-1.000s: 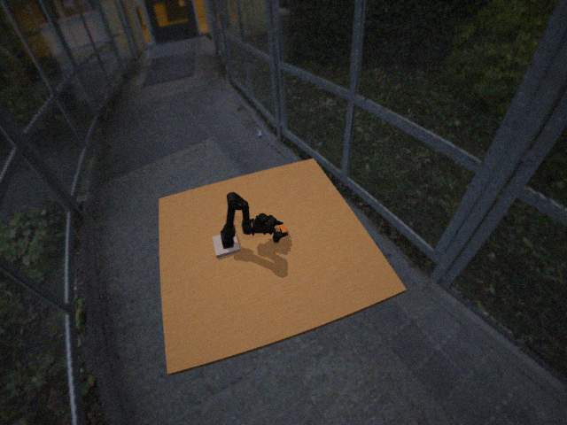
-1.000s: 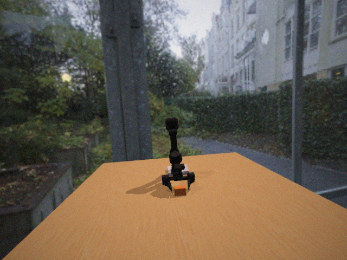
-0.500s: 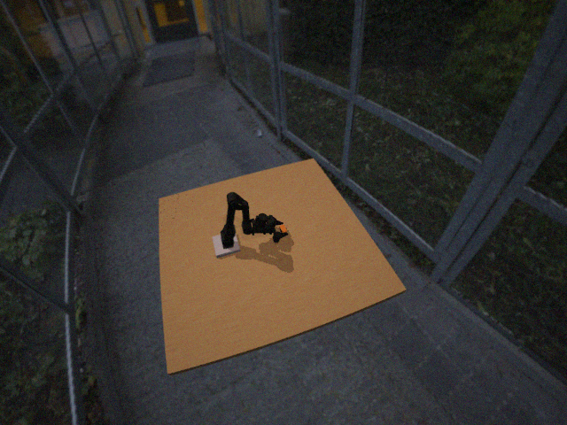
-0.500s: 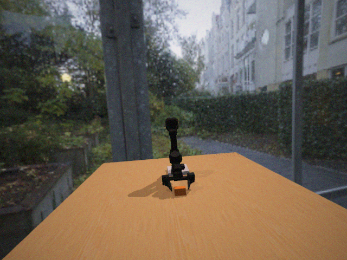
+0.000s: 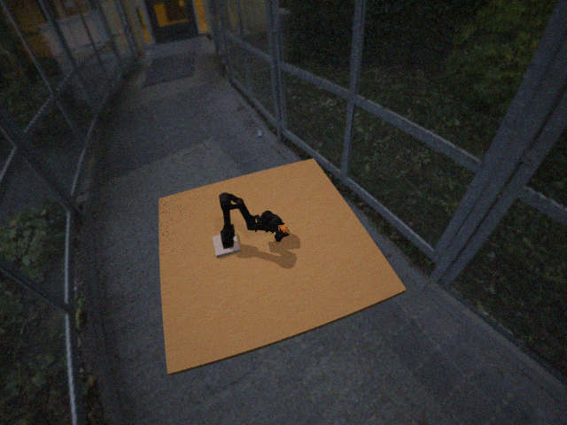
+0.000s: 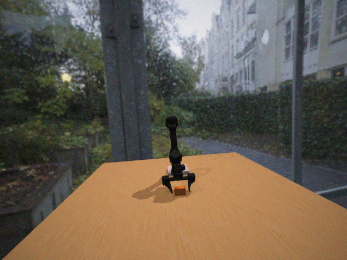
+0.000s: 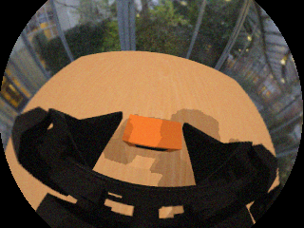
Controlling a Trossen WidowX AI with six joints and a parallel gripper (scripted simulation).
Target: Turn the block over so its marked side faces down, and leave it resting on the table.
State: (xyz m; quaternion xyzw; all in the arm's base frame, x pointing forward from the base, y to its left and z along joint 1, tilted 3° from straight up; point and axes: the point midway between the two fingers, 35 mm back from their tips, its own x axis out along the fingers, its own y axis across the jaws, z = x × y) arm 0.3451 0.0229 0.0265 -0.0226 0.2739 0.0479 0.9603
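My gripper tip is now 30 mm past the orange block.
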